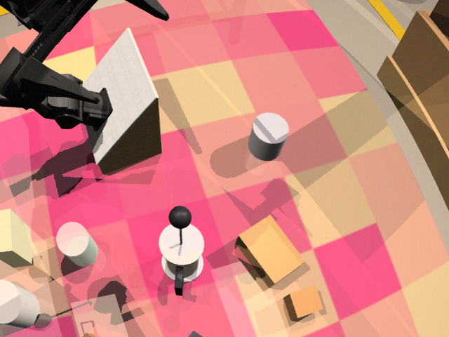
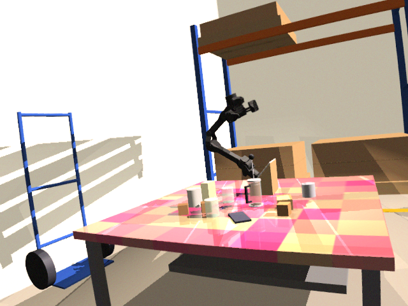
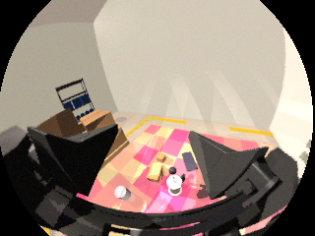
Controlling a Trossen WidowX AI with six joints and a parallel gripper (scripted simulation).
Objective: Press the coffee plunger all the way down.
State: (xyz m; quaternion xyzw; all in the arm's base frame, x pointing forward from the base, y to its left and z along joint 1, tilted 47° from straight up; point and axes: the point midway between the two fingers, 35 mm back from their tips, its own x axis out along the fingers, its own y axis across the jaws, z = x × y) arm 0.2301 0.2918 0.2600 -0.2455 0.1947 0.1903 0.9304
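Now: the coffee press 80 mm ahead of my gripper tip, 10 mm to the left of it and 360 mm below it.
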